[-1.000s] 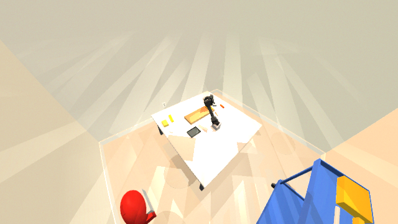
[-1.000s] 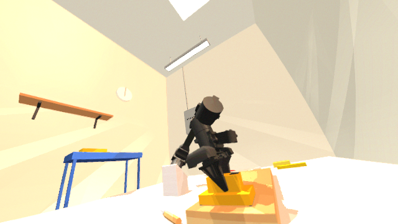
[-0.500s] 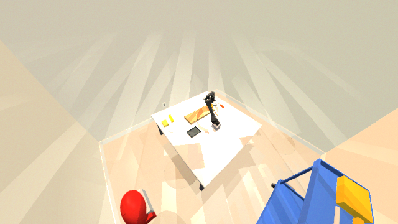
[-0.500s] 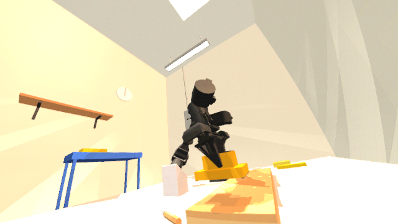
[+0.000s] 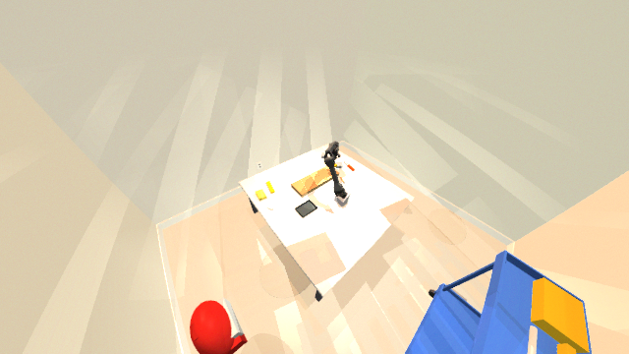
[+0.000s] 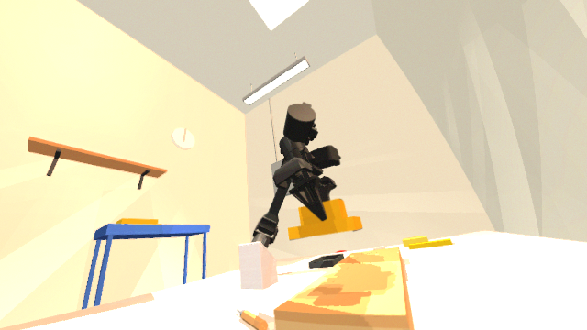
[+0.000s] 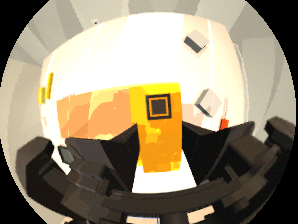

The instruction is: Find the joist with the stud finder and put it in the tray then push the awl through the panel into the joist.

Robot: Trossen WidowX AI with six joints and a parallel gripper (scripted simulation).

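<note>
Right now my gripper tip is 510 mm to the right of the dark tray, 220 mm past it and 150 mm above it. Also, from my gripper tip: awl 200 mm behind, 150 mm below, 30 mm to the right; then orange stud finder 20 mm above, 10 mm ahead.
</note>
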